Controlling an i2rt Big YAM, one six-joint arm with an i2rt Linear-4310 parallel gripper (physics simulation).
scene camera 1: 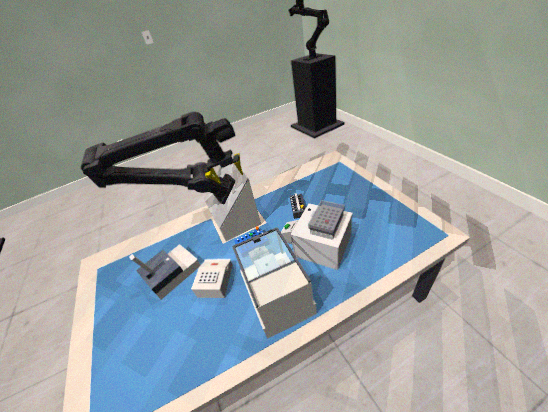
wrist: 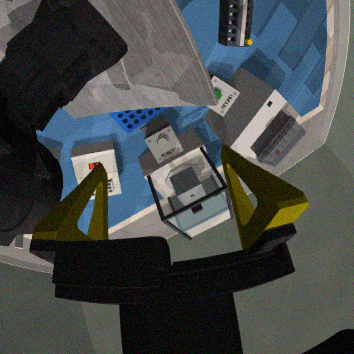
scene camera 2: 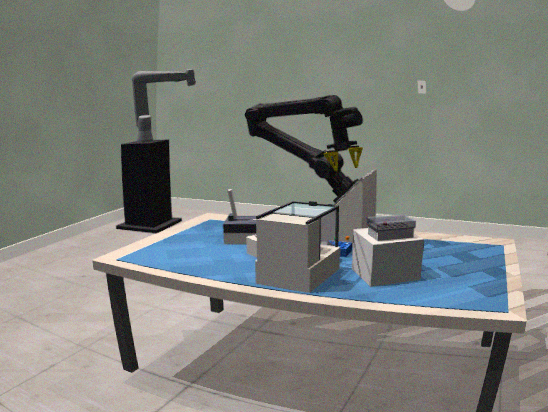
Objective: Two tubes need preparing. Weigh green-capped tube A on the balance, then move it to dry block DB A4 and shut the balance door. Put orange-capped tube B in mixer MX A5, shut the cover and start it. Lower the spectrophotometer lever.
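My gripper (scene camera 1: 226, 169) (scene camera 2: 345, 167) (wrist: 161, 158) is open and empty, high above the table by the grey slanted panel. In scene camera 1, green-capped tube A (scene camera 1: 251, 234) and orange-capped tube B (scene camera 1: 257, 228) (scene camera 2: 347, 238) stand in the blue rack (scene camera 2: 344, 248) (wrist: 130, 121). In the wrist view the panel hides both caps. The balance (scene camera 1: 282, 287) (scene camera 2: 282, 250) is a pale box with a glass front part; its door position is unclear. A dark grey device with a raised lever (scene camera 1: 141, 264) (scene camera 2: 231, 204) stands at the left. Mixer and dry block labels are unreadable.
The grey slanted panel (scene camera 1: 241, 212) (wrist: 150, 55) rises beside the rack. A white box (scene camera 1: 320, 250) (scene camera 2: 395, 262) carries a dark lidded block (scene camera 1: 326, 218) (scene camera 2: 391, 227). A green-button unit (wrist: 224, 97), a black slotted block (scene camera 1: 297, 205) (wrist: 229, 22) and a keypad unit (scene camera 1: 212, 278) stand nearby.
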